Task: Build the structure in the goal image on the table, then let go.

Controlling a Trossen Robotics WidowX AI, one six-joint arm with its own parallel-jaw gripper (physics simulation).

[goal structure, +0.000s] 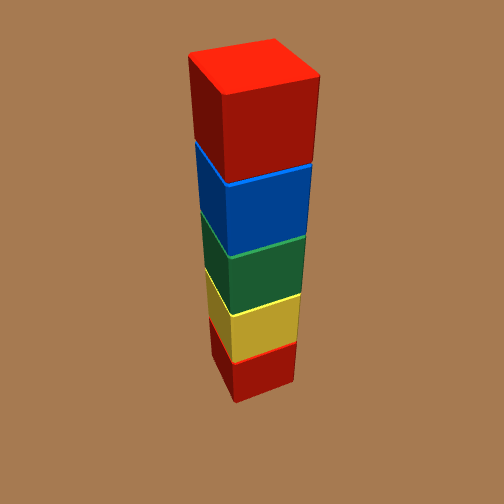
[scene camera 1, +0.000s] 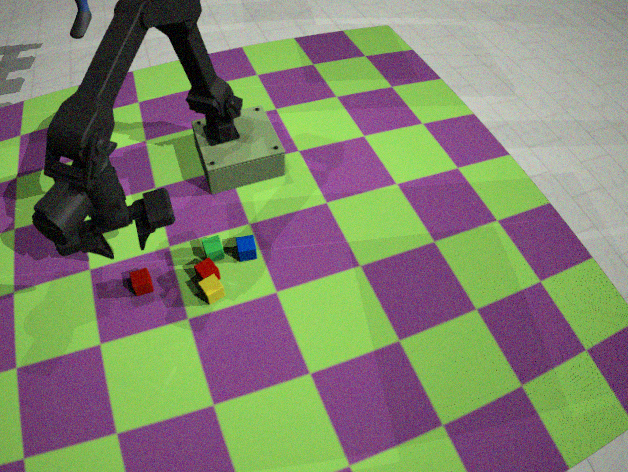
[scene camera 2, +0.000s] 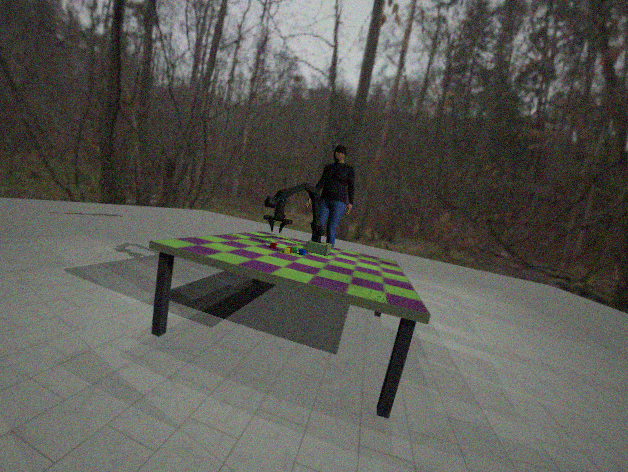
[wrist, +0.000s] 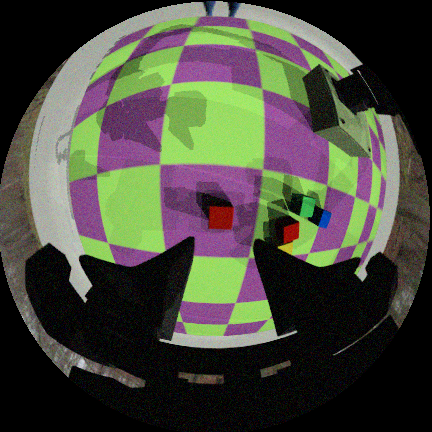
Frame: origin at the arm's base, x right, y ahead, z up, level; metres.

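Seen in the pictures: gripper, fingertip midpoint: (scene camera 1: 127, 252) (scene camera 2: 275, 232) (wrist: 224, 242); arm's base at its link origin: (scene camera 1: 221, 132) (scene camera 2: 316, 241).
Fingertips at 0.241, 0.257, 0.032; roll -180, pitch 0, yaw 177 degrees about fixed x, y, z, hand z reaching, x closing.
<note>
Pixels of each thing's top centre, then the offset from my fingertips to it, as dx, dy, dz. Level surfaces: height alone.
- second red cube at its top centre: (wrist: 291, 232) (scene camera 1: 206, 267) -0.119, +0.030, -0.072
- yellow cube at its top centre: (scene camera 1: 210, 284) (wrist: 284, 251) (scene camera 2: 287, 247) -0.116, +0.065, -0.072
- green cube at its top centre: (wrist: 307, 206) (scene camera 1: 212, 243) -0.145, -0.015, -0.072
- blue cube at its top centre: (scene camera 1: 245, 243) (wrist: 324, 219) (scene camera 2: 302, 249) -0.202, +0.006, -0.072
- checkered table at its surface level: dz -0.105
My gripper (scene camera 1: 127, 252) (scene camera 2: 276, 231) (wrist: 224, 242) is open and empty, above the table and over to the left of the cubes in scene camera 1. A red cube (scene camera 1: 141, 281) (scene camera 2: 273, 245) (wrist: 220, 218) lies alone on a purple square, below the fingertips. A second red cube (scene camera 1: 207, 268) (wrist: 291, 233) lies close beside a yellow cube (scene camera 1: 211, 289) (scene camera 2: 287, 250) (wrist: 286, 248); whether they touch is unclear. A green cube (scene camera 1: 212, 247) (wrist: 307, 206) and a blue cube (scene camera 1: 246, 248) (scene camera 2: 303, 251) (wrist: 325, 219) lie side by side with a gap. One finger partly hides the yellow cube in the wrist view.
The arm's base block (scene camera 1: 245, 147) (scene camera 2: 318, 247) (wrist: 337, 112) stands behind the green and blue cubes. The checkered table (scene camera 1: 335, 324) (scene camera 2: 324, 271) (wrist: 215, 125) bears everything. A person (scene camera 2: 336, 187) stands behind the table.
</note>
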